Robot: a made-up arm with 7 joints.
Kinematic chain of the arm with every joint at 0, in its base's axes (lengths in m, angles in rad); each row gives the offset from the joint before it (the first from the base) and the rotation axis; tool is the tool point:
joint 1: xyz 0 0.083 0 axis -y
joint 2: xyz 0 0.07 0 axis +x
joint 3: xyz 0 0 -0.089 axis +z
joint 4: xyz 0 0 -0.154 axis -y
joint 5: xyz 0 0 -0.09 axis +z
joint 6: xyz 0 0 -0.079 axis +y
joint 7: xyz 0 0 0 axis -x
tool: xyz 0 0 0
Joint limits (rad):
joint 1: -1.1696..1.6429
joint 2: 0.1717..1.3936
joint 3: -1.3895..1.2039
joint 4: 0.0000..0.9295
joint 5: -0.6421..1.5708
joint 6: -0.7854..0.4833
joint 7: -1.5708..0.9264
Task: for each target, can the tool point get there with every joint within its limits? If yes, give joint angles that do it. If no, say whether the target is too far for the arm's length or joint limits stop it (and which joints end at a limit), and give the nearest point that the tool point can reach.
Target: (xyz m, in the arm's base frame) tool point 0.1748 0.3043 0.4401
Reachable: no: too far | nearest point 0.2669 0.3567 0.1551 | short by 0.304 m
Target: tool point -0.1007 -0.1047 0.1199
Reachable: no: joint limits stop it (at a limit: joint 1, joint 2, joint 3, joint 4) | nearest point -0.3235 0.0805 -0.1638 | short by 0.406 m
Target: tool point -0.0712 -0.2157 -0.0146
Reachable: no: joint limits stop it (at a limit: joint 1, joint 2, joint 3, joint 4) | nearest point -0.3235 0.0805 -0.1638 | short by 0.417 m
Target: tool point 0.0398 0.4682 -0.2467
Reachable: yes | joints -0.1190 0.9787 -0.3286 0.4445 1.0635 -0.4084 0.3844
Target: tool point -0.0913 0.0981 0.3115
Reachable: no: joint limits stop it (at a limit: joint 1, joint 2, joint 4) | nearest point 0.0270 0.4960 0.1355 | short by 0.451 m
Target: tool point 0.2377 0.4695 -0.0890
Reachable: yes | joints 0.9809 0.9267 -0.1281 0.3552 -0.1968 0.0306 0.0125
